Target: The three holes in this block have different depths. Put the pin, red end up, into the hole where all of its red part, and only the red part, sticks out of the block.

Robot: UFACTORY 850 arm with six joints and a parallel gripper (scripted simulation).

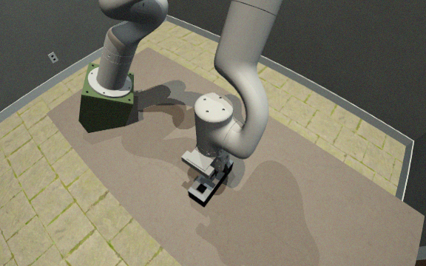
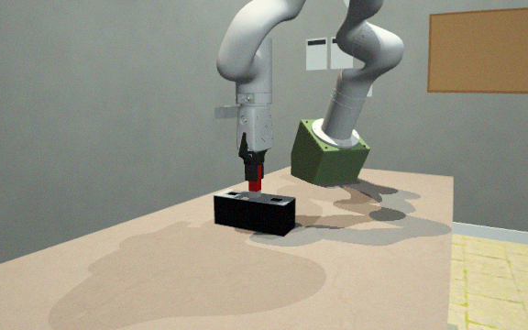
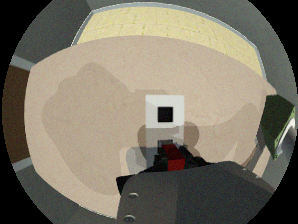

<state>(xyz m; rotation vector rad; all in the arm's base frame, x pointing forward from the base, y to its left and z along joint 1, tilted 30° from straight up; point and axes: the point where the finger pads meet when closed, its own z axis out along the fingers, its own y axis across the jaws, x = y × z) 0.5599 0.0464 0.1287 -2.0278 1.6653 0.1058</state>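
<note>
My hand is 10 cm above the black block. Round my hand: pin 2 cm below.
</note>
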